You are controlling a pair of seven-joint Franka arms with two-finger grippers.
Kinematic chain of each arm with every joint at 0, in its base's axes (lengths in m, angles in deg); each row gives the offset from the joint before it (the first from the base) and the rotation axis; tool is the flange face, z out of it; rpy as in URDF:
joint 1: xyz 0 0 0.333 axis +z
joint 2: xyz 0 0 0 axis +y
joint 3: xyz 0 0 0.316 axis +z
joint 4: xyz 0.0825 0 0 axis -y
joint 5: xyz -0.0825 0 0.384 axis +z
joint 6: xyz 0 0 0 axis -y
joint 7: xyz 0.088 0 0 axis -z
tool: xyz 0 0 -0.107 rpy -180 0 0
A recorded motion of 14 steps. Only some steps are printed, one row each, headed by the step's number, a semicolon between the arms.
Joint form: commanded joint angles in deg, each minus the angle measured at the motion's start. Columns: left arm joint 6, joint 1, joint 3, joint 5, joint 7, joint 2, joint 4; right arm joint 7, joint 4, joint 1, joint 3, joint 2, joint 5, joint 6.
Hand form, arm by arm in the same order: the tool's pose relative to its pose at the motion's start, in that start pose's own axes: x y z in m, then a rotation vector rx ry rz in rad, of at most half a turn. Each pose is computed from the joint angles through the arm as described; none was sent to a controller.
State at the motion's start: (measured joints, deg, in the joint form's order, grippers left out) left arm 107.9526 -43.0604 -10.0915 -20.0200 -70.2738 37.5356 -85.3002; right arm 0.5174 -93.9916 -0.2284 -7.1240 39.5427 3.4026 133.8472
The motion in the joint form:
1: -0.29 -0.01 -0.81 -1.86 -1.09 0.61 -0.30; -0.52 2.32 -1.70 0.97 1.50 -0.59 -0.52
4: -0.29 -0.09 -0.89 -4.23 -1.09 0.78 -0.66; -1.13 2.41 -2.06 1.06 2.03 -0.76 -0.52
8: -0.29 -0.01 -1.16 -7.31 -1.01 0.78 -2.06; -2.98 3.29 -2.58 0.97 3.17 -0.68 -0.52
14: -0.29 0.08 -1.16 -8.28 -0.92 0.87 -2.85; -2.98 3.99 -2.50 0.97 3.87 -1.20 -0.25
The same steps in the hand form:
1: -0.0066 0.0011 0.0118 0.0116 -0.0422 -0.0227; 0.0085 0.0090 0.0028 0.0014 0.0034 -0.0019
4: -0.0095 0.0014 0.0169 0.0081 -0.0820 -0.0368; 0.0078 0.0124 0.0088 -0.0007 -0.0045 -0.0098
8: -0.0123 -0.0017 0.0278 0.0141 -0.1369 -0.0590; 0.0100 0.0190 0.0163 -0.0024 -0.0092 -0.0322
14: -0.0107 -0.0042 0.0342 0.0217 -0.1551 -0.0704; 0.0127 0.0178 0.0192 -0.0100 -0.0046 -0.0408

